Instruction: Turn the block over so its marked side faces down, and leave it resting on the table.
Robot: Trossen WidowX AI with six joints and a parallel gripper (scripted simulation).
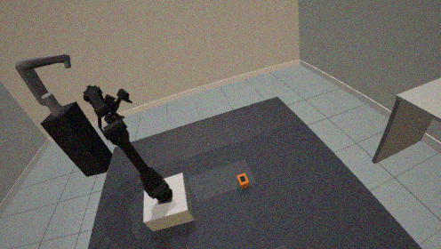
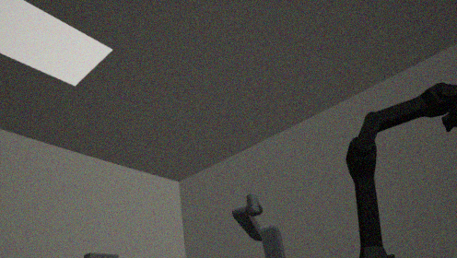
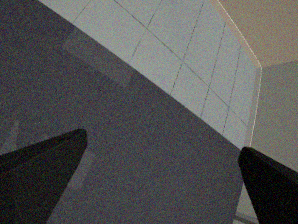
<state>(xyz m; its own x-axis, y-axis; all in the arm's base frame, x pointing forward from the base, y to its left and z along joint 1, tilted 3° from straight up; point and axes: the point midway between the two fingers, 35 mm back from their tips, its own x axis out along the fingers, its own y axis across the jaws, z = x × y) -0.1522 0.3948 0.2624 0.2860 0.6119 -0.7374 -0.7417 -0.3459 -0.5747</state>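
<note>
Now: the orange block 500 mm ahead of my gripper tip, 350 mm to the right of it and 340 mm below it.
</note>
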